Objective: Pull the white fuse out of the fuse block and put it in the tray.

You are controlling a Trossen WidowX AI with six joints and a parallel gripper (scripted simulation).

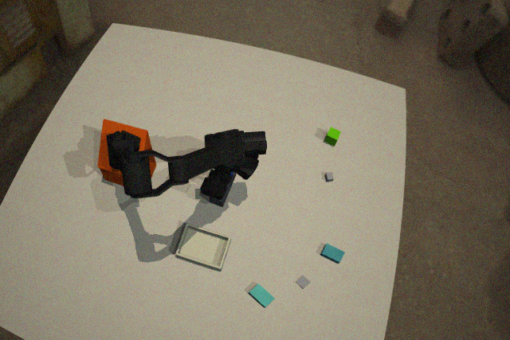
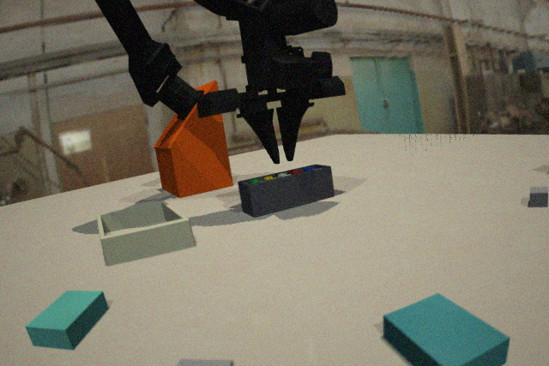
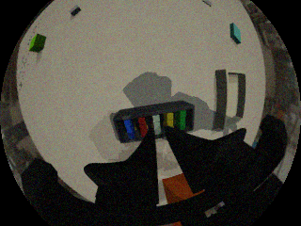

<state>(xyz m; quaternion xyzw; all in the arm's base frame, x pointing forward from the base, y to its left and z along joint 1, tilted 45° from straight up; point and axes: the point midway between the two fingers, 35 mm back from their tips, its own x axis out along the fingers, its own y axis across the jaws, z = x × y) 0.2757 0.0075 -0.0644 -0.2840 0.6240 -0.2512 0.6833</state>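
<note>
The white fuse is 30 mm below my gripper tip. The rest, counted from my gripper tip: blue fuse 40 mm to the left, 30 mm below; yellow fuse 30 mm below, 20 mm to the right; red fuse 30 mm below, 20 mm to the left.
</note>
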